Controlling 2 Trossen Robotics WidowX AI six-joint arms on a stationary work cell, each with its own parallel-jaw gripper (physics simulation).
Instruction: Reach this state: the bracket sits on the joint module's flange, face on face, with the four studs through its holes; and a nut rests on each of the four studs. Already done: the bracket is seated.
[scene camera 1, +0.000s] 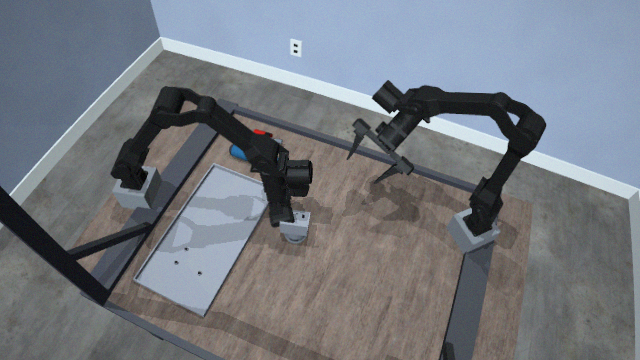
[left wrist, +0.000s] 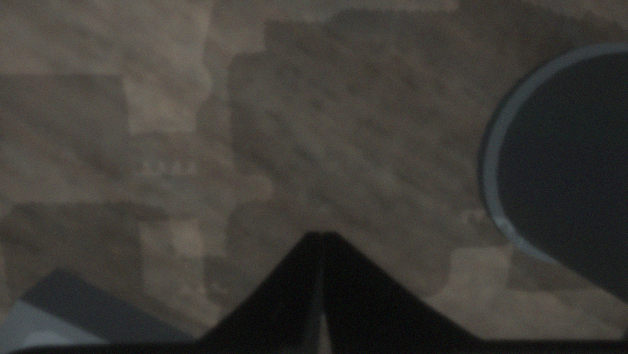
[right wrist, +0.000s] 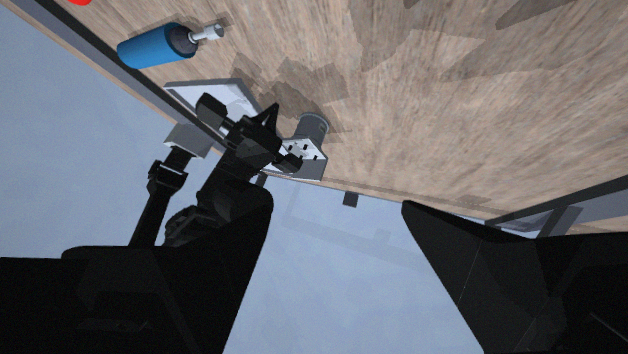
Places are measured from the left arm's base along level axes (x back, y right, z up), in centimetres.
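Where they show: left gripper, fingertip midpoint: (left wrist: 321, 246) (right wrist: 276, 104); right gripper, fingertip midpoint: (scene camera 1: 360, 171) (right wrist: 335, 208); left arm's base, origin of the base link: (scene camera 1: 134, 179) (right wrist: 183, 151); right arm's base, origin of the base link: (scene camera 1: 477, 223).
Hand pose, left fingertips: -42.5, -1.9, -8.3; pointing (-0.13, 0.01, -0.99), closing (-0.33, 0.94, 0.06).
Observation:
Each offset is from my left fingertips to the top centre of the thing, as dx, dy, dz. "spot": to the spot under its first point.
The pale bracket (scene camera 1: 295, 229) (right wrist: 320, 169) sits on top of the grey joint module @[-4.9, +6.3, +7.4] (scene camera 1: 296, 241) (right wrist: 313, 126), with dark studs showing at its upper face; part of the module shows at the right of the left wrist view. Three small nuts @[+23.7, +16.6, +0.9] (scene camera 1: 186, 248) @[+25.2, +20.9, +0.9] (scene camera 1: 176, 262) @[+18.0, +22.7, +0.9] (scene camera 1: 199, 273) lie on the tray @[+18.9, +10.7, +1.6] (scene camera 1: 169, 296) (right wrist: 240, 81). A fourth nut does not show. My left gripper (left wrist: 321, 246) (right wrist: 276, 104) is shut and empty, pointing down beside the module on its tray side. My right gripper (scene camera 1: 362, 170) (right wrist: 335, 208) is open and empty, high above the table's far side.
A tool with a blue handle @[spot: +16.8, -16.3, +3.4] (scene camera 1: 238, 152) (right wrist: 150, 48) lies at the back of the table, behind my left arm, with a red object @[+9.5, -24.9, +3.4] (scene camera 1: 262, 133) (right wrist: 79, 2) near it. Dark frame rails (scene camera 1: 300, 126) border the table. My left forearm reaches over the tray's far end.

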